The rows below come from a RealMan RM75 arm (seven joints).
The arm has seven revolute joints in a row. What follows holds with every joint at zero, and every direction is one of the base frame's.
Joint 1 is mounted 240.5 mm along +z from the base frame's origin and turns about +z.
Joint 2 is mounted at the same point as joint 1 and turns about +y.
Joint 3 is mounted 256.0 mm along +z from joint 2 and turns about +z.
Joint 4 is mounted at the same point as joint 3 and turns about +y.
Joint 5 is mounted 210.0 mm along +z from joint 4 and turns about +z.
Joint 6 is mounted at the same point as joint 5 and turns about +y.
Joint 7 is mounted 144.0 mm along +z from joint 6 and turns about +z.
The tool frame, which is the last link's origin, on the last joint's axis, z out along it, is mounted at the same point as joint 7; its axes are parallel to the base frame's.
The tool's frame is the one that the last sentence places.
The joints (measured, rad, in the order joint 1, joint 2, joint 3, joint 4, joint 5, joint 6, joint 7), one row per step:
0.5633, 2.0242, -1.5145, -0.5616, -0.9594, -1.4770, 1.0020
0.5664, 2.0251, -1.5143, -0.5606, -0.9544, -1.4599, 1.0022
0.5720, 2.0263, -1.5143, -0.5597, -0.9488, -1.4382, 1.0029
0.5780, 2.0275, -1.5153, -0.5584, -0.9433, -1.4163, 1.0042
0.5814, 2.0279, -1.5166, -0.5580, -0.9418, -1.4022, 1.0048
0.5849, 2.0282, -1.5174, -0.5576, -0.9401, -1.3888, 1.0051
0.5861, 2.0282, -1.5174, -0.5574, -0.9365, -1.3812, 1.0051
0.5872, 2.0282, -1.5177, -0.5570, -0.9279, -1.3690, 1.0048
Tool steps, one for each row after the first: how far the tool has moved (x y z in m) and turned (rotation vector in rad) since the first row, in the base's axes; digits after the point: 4 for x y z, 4 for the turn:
-0.0002, 0.0028, -0.0005, 0.0087, -0.0034, -0.0124
-0.0011, 0.0065, -0.0012, 0.0191, -0.0082, -0.0262
-0.0020, 0.0102, -0.0021, 0.0280, -0.0135, -0.0400
-0.0023, 0.0122, -0.0029, 0.0331, -0.0193, -0.0478
-0.0027, 0.0144, -0.0035, 0.0387, -0.0245, -0.0551
-0.0027, 0.0157, -0.0034, 0.0432, -0.0251, -0.0610
-0.0027, 0.0179, -0.0030, 0.0513, -0.0238, -0.0723

